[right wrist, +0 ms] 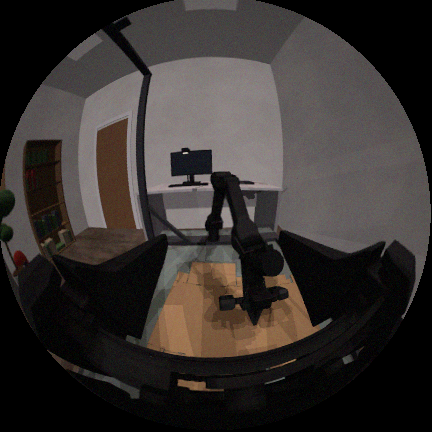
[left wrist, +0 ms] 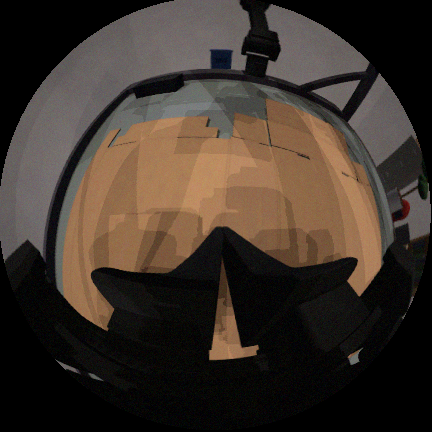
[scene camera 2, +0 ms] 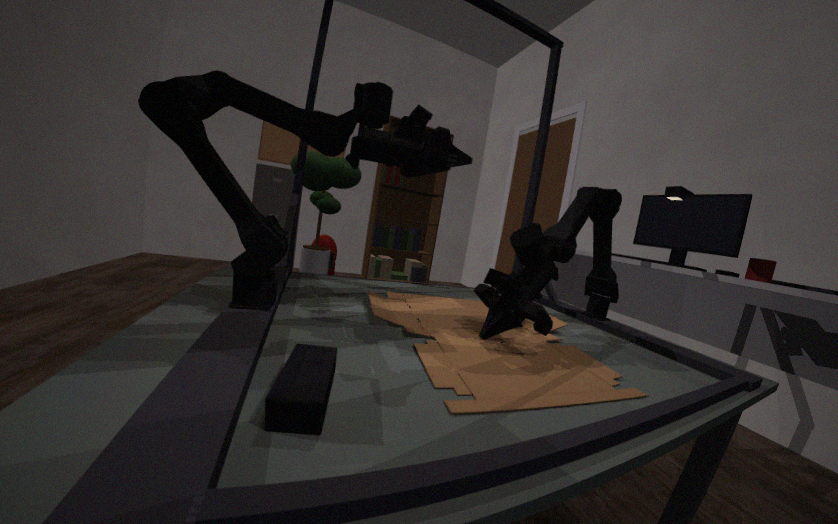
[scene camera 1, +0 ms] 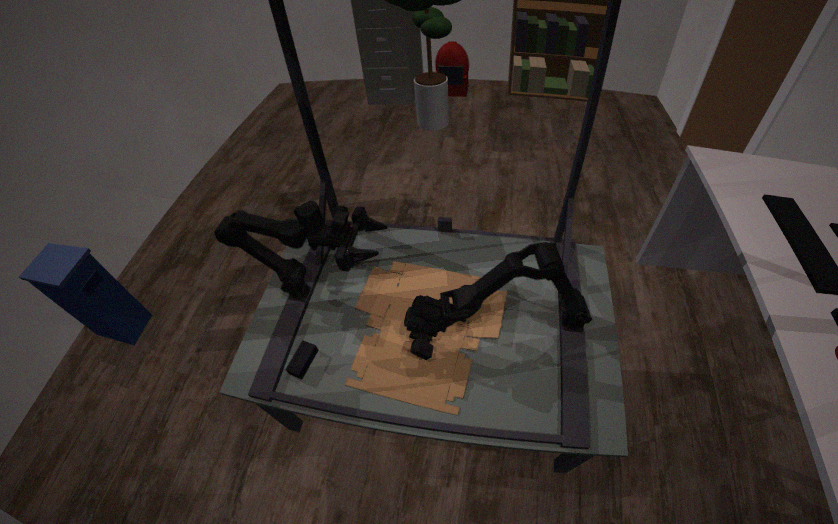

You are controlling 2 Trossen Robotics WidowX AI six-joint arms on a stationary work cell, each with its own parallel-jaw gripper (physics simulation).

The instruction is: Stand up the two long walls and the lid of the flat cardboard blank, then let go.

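Pixels of known places: left gripper, fingertip midpoint: [right wrist: 253,324] [left wrist: 220,231] [scene camera 2: 481,337] [scene camera 1: 410,336]; right gripper, fingertip midpoint: [right wrist: 224,238] [scene camera 2: 460,164] [scene camera 1: 382,239]; left arm's base at its link origin: [right wrist: 213,238] [scene camera 2: 595,317] [scene camera 1: 572,322]; right arm's base at its link origin: [left wrist: 254,74] [scene camera 2: 252,303] [scene camera 1: 299,293].
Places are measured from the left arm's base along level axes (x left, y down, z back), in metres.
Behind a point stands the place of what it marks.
Note:
The brown cardboard blank [scene camera 1: 414,380] @(z -0.464, x 0.241, y 0.017 m) [scene camera 2: 519,376] @(z -0.517, x 0.232, y 0.016 m) [left wrist: 190,175] @(z -0.551, x 0.128, y 0.014 m) [right wrist: 175,330] @(z -0.512, x -0.115, y 0.017 m) lies flat on the table, its flaps and walls spread out. My left gripper [scene camera 2: 484,335] @(z -0.502, x 0.102, y 0.011 m) [left wrist: 220,231] @(z -0.502, x 0.102, y 0.011 m) [right wrist: 253,324] @(z -0.502, x 0.102, y 0.011 m) is shut with nothing between its fingers. It points down over the middle of the blank, its tips close to the cardboard; whether they touch it I cannot tell. In scene camera 1 the left arm hides part of the blank. My right gripper [scene camera 1: 381,239] @(z -0.564, x 0.005, y -0.317 m) is open and empty, high above the table beyond the blank's upper left corner in scene camera 1.
A black block [scene camera 1: 302,359] @(z -0.809, x 0.245, y -0.015 m) [scene camera 2: 301,389] @(z -0.822, x 0.276, y -0.015 m) [left wrist: 160,86] @(z -0.788, x 0.223, y 0.001 m) lies on the table [scene camera 1: 519,383] @(z -0.161, x 0.212, y 0.019 m) left of the blank in scene camera 1. A small dark box [scene camera 1: 444,223] @(z -0.457, x -0.358, y -0.028 m) sits at the far edge. Dark frame rails border the table, and two upright posts rise at its far corners.

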